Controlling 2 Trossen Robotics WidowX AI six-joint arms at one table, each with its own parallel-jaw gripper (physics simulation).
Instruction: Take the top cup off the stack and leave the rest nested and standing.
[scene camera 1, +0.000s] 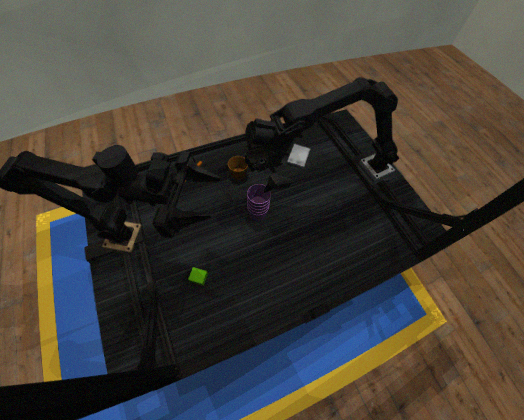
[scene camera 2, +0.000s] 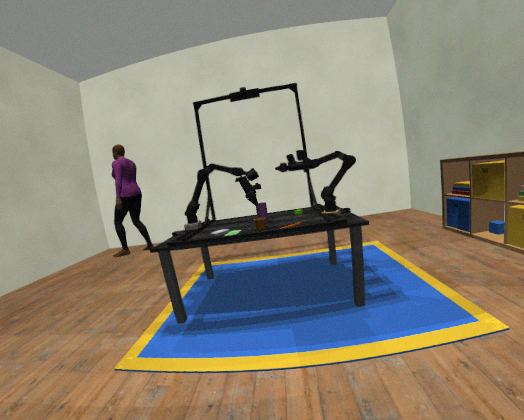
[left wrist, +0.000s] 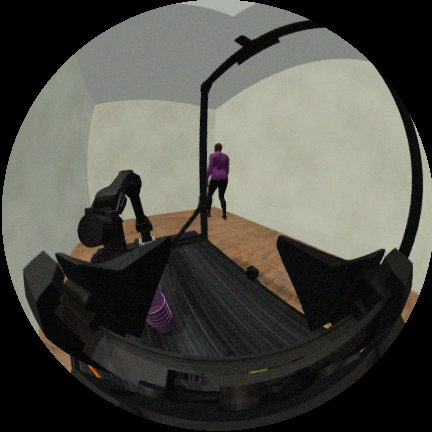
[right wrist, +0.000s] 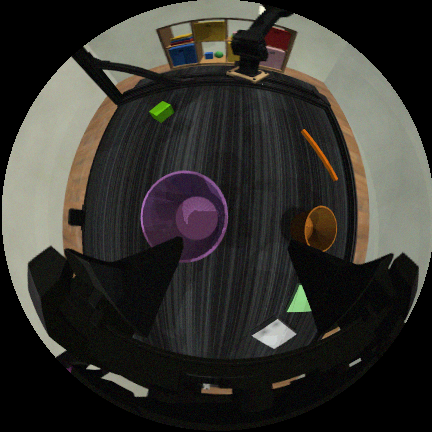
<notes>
My left gripper (scene camera 1: 215, 196) is open, with nothing in its grasp. My right gripper (right wrist: 237, 244) is open and holds nothing. Also in view: an orange cup (right wrist: 316, 227).
My left gripper shows as well in the left wrist view (left wrist: 224, 241). The left wrist view misses the orange cup, which is hidden by my left gripper.
</notes>
